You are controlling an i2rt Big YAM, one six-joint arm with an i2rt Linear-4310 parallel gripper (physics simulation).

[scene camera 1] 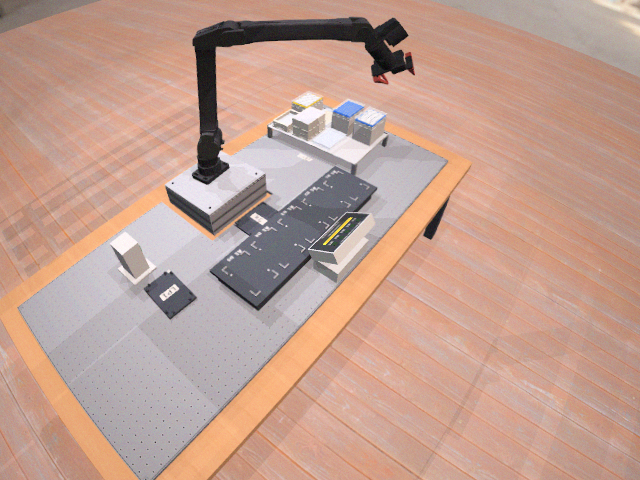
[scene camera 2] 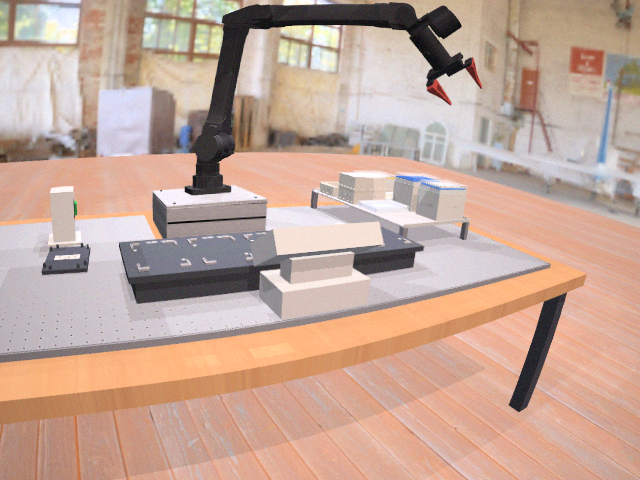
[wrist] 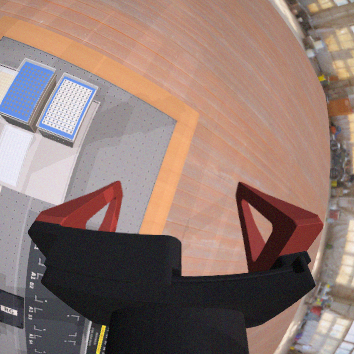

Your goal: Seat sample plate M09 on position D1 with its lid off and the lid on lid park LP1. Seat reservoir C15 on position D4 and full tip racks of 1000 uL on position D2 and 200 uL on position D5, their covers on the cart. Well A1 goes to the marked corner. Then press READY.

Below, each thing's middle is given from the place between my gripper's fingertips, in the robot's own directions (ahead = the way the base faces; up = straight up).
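Scene:
My hand: 36 cm above cart shelf (scene camera 1: pixel 350 150), 30 cm past it, 6 cm to the right of it. White stand (scene camera 2: pixel 61 198): 90 cm to the right of my hand, 35 cm below, 42 cm behind.

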